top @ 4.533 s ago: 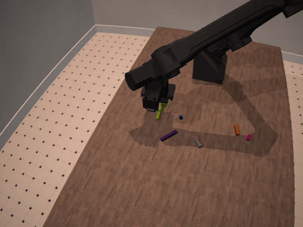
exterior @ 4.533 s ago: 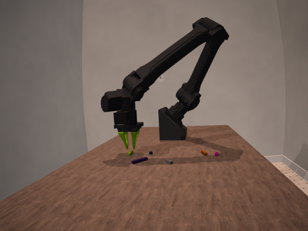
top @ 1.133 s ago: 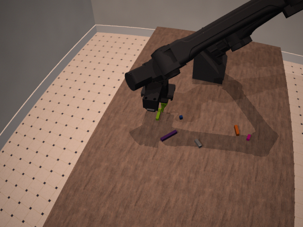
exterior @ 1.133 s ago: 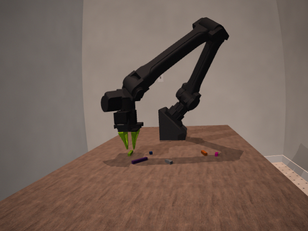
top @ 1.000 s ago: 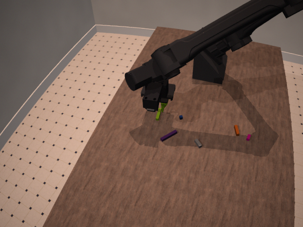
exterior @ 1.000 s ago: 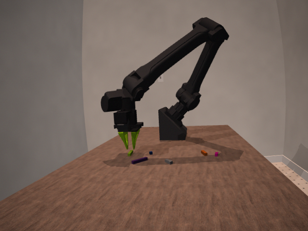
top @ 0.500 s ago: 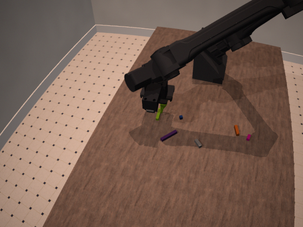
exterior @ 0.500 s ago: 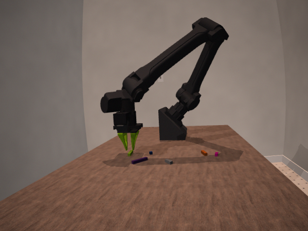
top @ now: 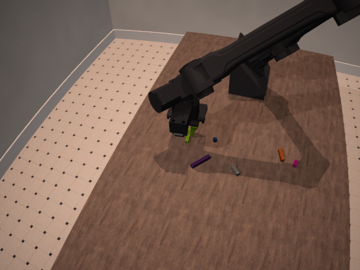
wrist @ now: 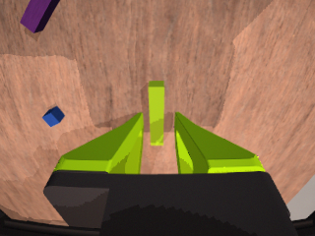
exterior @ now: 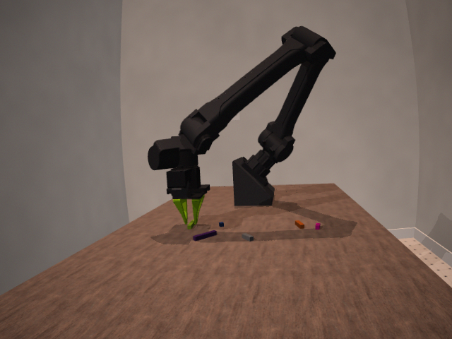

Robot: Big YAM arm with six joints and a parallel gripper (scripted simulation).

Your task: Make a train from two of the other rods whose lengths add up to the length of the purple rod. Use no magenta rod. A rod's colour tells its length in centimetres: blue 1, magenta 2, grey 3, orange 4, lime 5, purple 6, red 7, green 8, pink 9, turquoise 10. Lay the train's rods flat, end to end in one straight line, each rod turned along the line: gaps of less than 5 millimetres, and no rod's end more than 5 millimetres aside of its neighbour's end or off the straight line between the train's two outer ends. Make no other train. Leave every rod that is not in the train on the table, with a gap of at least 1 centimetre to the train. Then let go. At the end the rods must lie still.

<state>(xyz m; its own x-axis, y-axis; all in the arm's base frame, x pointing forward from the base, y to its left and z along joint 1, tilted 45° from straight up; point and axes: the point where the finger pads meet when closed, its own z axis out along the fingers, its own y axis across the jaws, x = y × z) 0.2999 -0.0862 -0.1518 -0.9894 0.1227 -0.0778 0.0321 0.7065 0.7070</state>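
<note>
My gripper is now 10 mm above the lime rod. Also, from my hand: grey rod: 150 mm to the left, 110 mm ahead, 10 mm below; blue rod: 80 mm to the left, 10 mm below, 10 mm ahead; purple rod: 90 mm ahead, 50 mm to the left, 10 mm below.
</note>
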